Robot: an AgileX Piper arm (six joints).
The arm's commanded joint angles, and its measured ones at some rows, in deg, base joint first. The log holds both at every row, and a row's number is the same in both.
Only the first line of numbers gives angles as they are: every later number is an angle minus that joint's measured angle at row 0.
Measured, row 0:
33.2, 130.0, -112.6, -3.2, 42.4, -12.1
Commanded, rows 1 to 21:
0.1, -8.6, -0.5, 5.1, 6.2, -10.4
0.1, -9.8, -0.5, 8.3, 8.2, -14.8
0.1, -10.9, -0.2, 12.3, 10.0, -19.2
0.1, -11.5, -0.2, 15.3, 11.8, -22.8
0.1, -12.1, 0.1, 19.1, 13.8, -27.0
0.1, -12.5, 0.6, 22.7, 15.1, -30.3
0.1, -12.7, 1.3, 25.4, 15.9, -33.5
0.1, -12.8, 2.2, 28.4, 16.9, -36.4
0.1, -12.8, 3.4, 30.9, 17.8, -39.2
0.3, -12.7, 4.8, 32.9, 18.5, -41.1
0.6, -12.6, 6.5, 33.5, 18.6, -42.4
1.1, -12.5, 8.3, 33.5, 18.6, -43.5
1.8, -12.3, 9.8, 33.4, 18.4, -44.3
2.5, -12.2, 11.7, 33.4, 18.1, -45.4
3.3, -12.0, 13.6, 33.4, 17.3, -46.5
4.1, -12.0, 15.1, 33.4, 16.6, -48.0
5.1, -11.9, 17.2, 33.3, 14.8, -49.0
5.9, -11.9, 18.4, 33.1, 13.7, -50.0
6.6, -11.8, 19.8, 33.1, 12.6, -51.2
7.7, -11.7, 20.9, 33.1, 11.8, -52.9
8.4, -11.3, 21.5, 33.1, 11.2, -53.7
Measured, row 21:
5.6, -11.5, 18.1, 32.0, 15.2, -48.7
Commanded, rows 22 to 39:
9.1, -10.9, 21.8, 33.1, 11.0, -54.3
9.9, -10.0, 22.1, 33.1, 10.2, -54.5
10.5, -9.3, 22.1, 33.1, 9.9, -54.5
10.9, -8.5, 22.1, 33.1, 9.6, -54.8
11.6, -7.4, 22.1, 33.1, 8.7, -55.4
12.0, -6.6, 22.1, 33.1, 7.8, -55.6
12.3, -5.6, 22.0, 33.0, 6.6, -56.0
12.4, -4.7, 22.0, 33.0, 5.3, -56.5
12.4, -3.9, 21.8, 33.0, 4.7, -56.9
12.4, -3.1, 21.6, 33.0, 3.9, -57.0
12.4, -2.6, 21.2, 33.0, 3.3, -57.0
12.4, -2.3, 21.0, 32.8, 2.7, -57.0
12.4, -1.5, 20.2, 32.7, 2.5, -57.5
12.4, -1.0, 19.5, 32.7, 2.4, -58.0
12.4, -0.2, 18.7, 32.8, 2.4, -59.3
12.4, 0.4, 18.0, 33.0, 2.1, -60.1
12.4, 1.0, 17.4, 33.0, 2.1, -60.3
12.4, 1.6, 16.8, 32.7, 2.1, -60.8
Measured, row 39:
12.5, 0.1, 18.6, 32.5, 2.6, -59.0
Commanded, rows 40 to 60:
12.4, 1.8, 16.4, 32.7, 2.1, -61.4
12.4, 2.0, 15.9, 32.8, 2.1, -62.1
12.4, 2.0, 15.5, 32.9, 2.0, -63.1
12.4, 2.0, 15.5, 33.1, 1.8, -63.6
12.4, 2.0, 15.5, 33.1, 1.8, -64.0
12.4, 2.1, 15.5, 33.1, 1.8, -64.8
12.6, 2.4, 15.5, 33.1, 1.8, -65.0
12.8, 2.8, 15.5, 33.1, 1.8, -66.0
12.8, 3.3, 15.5, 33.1, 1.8, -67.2
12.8, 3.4, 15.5, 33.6, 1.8, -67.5
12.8, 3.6, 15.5, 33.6, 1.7, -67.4
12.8, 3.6, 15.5, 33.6, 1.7, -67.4
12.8, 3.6, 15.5, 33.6, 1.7, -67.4
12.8, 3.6, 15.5, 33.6, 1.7, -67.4
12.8, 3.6, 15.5, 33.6, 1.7, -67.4
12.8, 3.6, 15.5, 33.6, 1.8, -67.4
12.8, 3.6, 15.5, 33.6, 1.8, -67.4
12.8, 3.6, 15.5, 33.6, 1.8, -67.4
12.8, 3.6, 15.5, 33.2, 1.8, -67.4
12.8, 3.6, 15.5, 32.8, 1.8, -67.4
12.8, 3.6, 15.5, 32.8, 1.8, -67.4
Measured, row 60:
12.6, 2.5, 15.4, 34.3, 2.3, -66.5
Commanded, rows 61 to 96:
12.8, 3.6, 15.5, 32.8, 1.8, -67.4
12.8, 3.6, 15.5, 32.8, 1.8, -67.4
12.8, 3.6, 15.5, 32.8, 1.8, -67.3
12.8, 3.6, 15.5, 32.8, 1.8, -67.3
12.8, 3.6, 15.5, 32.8, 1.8, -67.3
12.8, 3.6, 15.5, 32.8, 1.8, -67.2
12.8, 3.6, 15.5, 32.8, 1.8, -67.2
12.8, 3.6, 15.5, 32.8, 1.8, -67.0
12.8, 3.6, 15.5, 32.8, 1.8, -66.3
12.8, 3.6, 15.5, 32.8, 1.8, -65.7
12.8, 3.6, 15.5, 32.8, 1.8, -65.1
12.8, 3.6, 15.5, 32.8, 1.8, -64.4
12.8, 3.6, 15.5, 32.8, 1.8, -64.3
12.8, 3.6, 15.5, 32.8, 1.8, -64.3
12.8, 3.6, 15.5, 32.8, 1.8, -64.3
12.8, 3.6, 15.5, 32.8, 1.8, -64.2
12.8, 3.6, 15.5, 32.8, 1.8, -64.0
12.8, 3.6, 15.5, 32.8, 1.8, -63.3
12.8, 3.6, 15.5, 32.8, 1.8, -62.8
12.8, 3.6, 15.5, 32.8, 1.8, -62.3
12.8, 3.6, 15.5, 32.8, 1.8, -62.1
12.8, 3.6, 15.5, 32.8, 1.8, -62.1
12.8, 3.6, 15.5, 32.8, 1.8, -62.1
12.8, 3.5, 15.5, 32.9, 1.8, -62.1
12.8, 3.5, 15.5, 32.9, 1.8, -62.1
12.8, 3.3, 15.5, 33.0, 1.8, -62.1
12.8, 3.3, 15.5, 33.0, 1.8, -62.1
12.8, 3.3, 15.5, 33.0, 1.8, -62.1
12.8, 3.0, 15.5, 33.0, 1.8, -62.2
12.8, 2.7, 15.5, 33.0, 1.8, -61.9
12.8, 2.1, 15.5, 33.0, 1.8, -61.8
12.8, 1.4, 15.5, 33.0, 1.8, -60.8
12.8, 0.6, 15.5, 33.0, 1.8, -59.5
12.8, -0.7, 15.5, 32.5, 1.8, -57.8
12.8, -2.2, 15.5, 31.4, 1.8, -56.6
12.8, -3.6, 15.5, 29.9, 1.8, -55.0
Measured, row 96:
12.7, 1.8, 15.5, 32.8, 1.9, -59.7
